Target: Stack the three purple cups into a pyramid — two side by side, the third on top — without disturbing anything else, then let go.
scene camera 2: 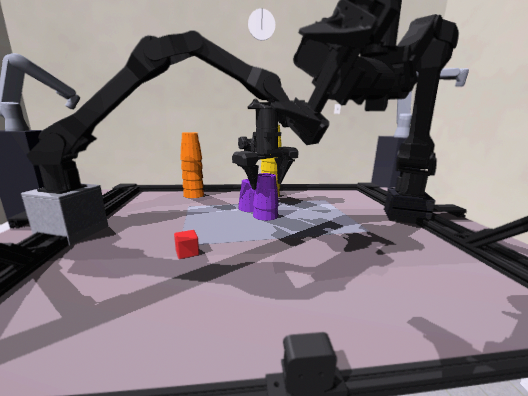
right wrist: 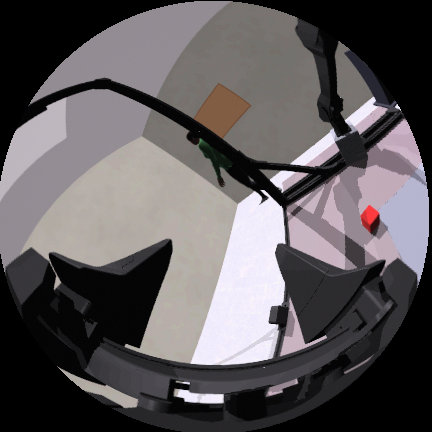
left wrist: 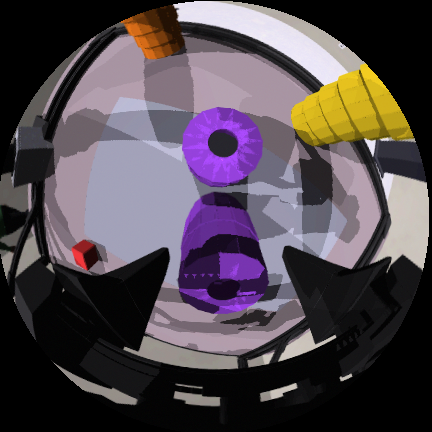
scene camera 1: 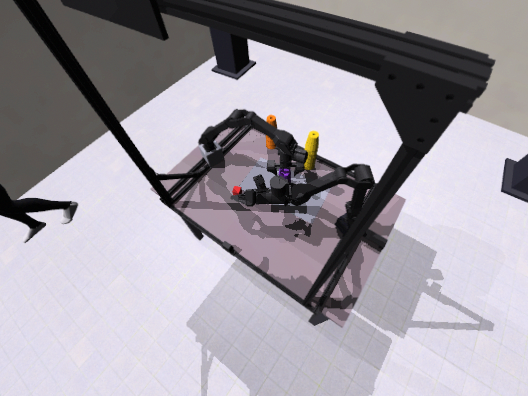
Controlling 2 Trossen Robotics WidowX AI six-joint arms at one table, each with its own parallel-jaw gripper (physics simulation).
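Pixels of known places: left gripper, fingertip midpoint: (scene camera 2: 267, 186) (left wrist: 227, 253) (scene camera 1: 285, 175); right gripper, fingertip midpoint: (scene camera 2: 285, 73) (right wrist: 225, 247) (scene camera 1: 233, 196); left arm's base at its link origin: (scene camera 2: 63, 188) (right wrist: 342, 129) (scene camera 1: 209, 146); right arm's base at its link origin: (scene camera 2: 409, 193) (scene camera 1: 352, 220).
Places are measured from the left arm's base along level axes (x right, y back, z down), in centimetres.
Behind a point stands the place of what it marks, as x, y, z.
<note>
One purple cup (scene camera 2: 244, 196) @[-24.9, -34.2, 6.1] (left wrist: 200, 150) @[-26.3, -34.7, 1.9] stands upside down on the grey-blue mat (scene camera 2: 215, 230) @[-9.9, -31.4, 10.6] (left wrist: 130, 200) @[-15.1, -31.3, 10.6]. A taller purple stack (scene camera 2: 265, 201) @[-19.5, -41.6, 5.2] (left wrist: 215, 225) @[-24.2, -38.7, 1.3], which looks like two nested upside-down cups, stands in front of it in scene camera 2. Purple (scene camera 1: 285, 173) @[-22.5, -42.0, -1.2] shows below the left gripper in scene camera 1. My left gripper (scene camera 2: 267, 185) @[-23.3, -41.3, 2.1] (left wrist: 227, 253) @[-23.3, -41.3, 2.1] points down, open, its fingers apart on either side of the top of the stack; nothing is gripped. My right gripper (right wrist: 225, 247) @[10.5, -49.7, -20.3] is open and empty, raised above the table and pointing away from the cups.
An orange cup stack (scene camera 1: 271, 132) (scene camera 2: 191, 165) (left wrist: 159, 37) and a yellow one (scene camera 1: 311, 150) (scene camera 2: 269, 165) (left wrist: 345, 110) stand behind the purple cups. A red cube (scene camera 1: 236, 190) @[1.8, -30.7, 6.6] (scene camera 2: 186, 244) @[3.1, -31.1, 7.7] (left wrist: 85, 255) @[-0.9, -30.9, 7.4] (right wrist: 370, 218) @[1.2, -31.4, 6.6] lies near the mat. The right arm hangs over the table.
</note>
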